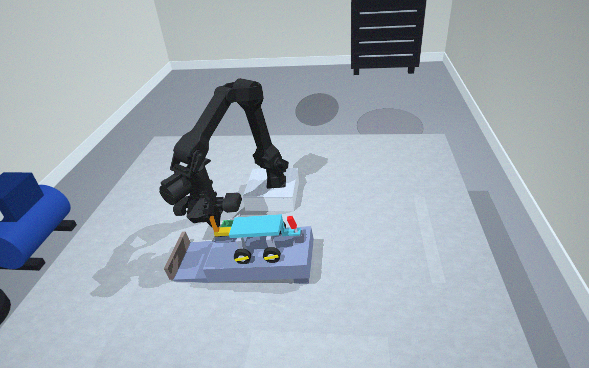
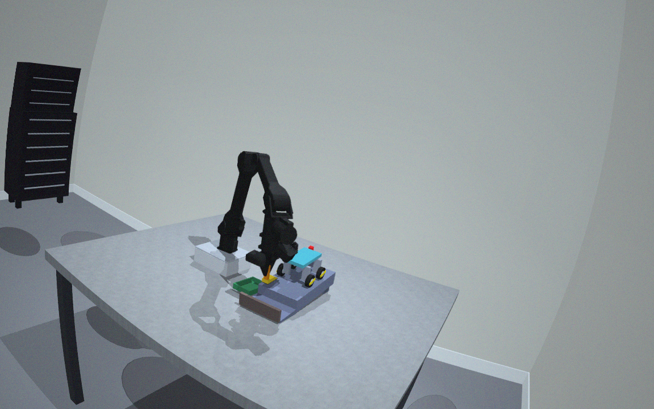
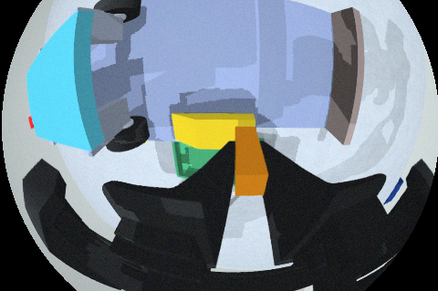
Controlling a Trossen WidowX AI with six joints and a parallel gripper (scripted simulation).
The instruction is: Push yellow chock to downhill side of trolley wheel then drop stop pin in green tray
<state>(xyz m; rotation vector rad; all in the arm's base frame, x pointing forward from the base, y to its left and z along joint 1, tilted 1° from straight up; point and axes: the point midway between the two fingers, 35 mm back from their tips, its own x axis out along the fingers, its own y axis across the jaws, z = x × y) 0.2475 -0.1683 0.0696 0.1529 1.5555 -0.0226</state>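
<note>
Now: the red-headed stop pin 23 cm to the left of my gripper tip, 6 cm ahead of it and 3 cm above it. The rest, counted from my gripper tip: green tray (10 cm below, 7 cm behind, 5 cm to the left); then yellow chock (2 cm to the left, 1 cm below); then brown stop board (12 cm to the right, 6 cm below, 4 cm ahead).
</note>
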